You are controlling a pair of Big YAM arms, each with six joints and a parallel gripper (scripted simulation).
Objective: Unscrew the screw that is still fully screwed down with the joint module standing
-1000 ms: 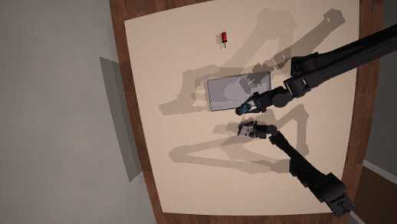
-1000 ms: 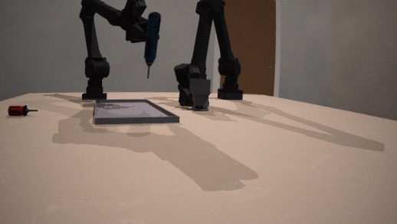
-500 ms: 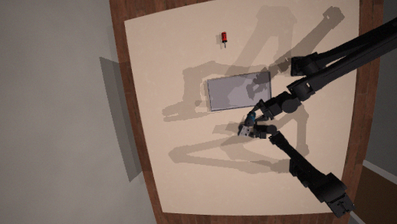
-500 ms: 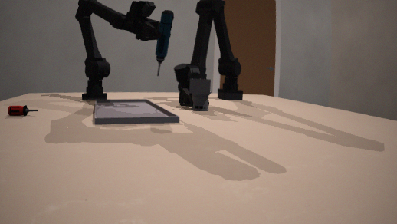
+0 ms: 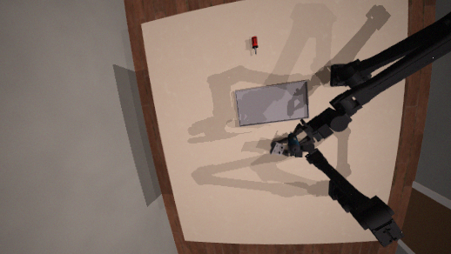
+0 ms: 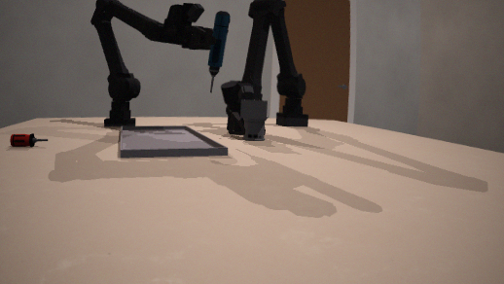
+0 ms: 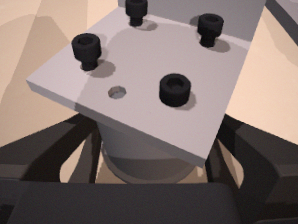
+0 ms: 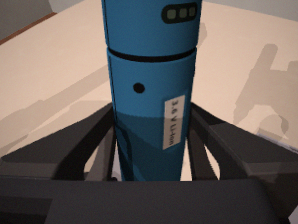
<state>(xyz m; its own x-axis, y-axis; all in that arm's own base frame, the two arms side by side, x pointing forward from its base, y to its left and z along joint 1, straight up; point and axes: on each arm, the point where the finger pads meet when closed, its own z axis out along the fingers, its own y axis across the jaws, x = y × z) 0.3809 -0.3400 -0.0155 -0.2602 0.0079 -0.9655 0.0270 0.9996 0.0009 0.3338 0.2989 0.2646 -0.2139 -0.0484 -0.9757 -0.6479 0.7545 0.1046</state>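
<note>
The grey joint module is 10 mm above my left hand. The rest, counted from my left hand: grey bracket 50 mm above; then screwdriver bit 120 mm above, 110 mm to the right, 60 mm behind; then shallow grey tray 260 mm to the right, 20 mm below, 10 mm ahead.
</note>
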